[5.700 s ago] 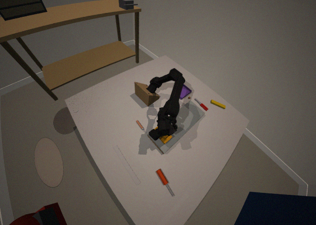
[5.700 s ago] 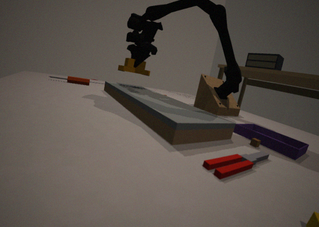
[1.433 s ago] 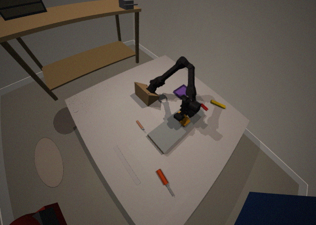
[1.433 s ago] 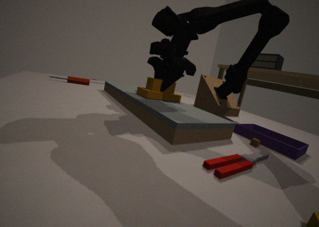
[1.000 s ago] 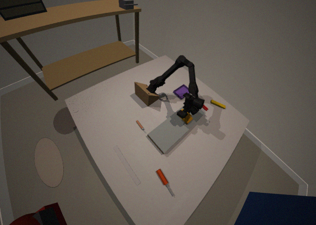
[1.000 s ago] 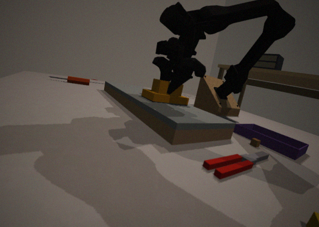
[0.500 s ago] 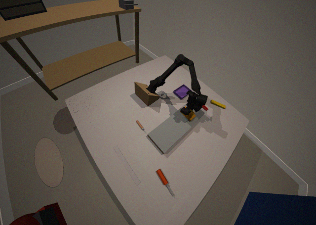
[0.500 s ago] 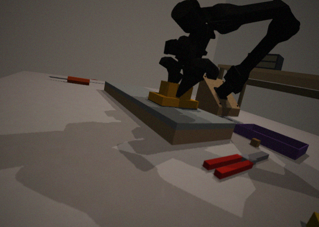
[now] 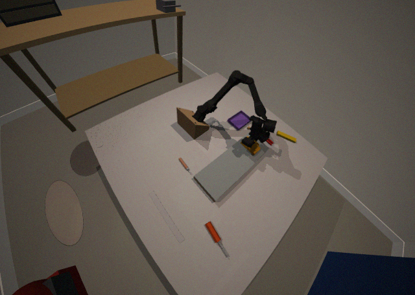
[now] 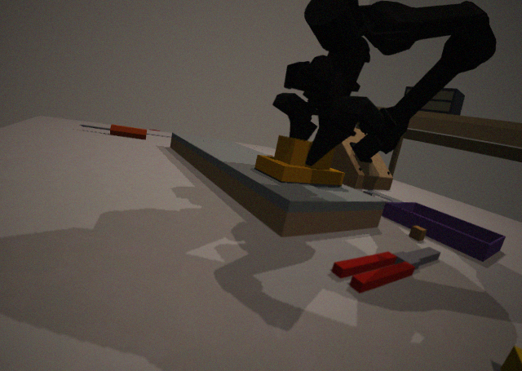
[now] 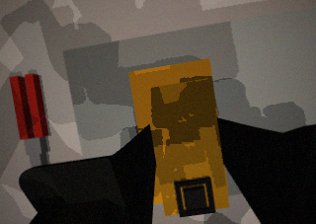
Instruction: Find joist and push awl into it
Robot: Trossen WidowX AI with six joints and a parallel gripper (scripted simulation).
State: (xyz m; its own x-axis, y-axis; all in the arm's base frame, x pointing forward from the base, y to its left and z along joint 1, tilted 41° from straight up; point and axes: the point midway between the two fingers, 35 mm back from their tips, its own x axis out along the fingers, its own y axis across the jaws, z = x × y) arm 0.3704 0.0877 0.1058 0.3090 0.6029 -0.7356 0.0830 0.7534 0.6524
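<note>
My gripper tip is 210 mm past the purple tray, 170 mm to the right of it and 50 mm above it. Also, from my gripper tip: yellow bar 150 mm ahead, 330 mm to the left, 60 mm below; then stud finder 20 mm behind, 20 mm above; then cube 110 mm behind, 160 mm to the left, 60 mm below.
</note>
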